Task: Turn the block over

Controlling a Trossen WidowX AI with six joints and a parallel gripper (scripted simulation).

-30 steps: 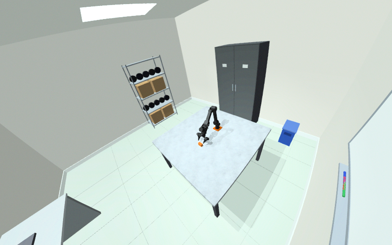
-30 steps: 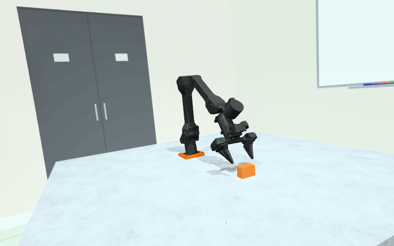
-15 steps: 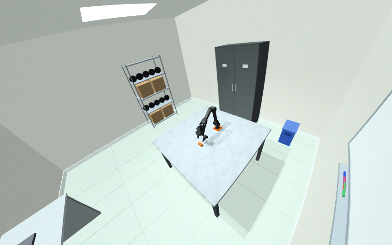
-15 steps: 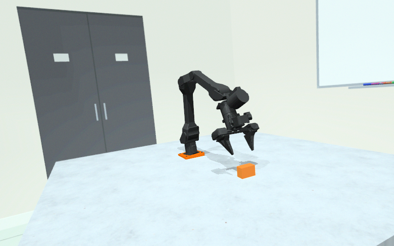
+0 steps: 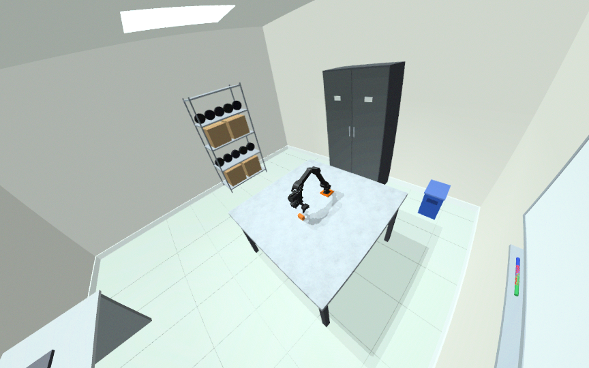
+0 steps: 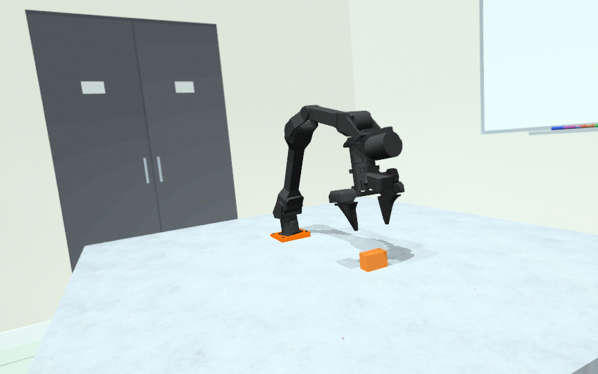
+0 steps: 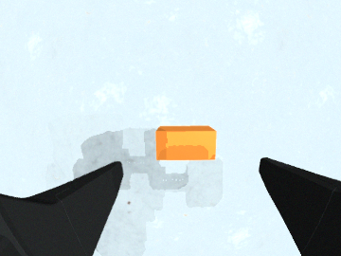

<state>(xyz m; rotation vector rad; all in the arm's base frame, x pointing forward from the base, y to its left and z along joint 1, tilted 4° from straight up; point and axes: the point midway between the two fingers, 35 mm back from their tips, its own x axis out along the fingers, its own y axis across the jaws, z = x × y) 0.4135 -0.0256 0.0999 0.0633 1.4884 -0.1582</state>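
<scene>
The orange block is 80 mm below my gripper tip and 10 mm behind it.
</scene>
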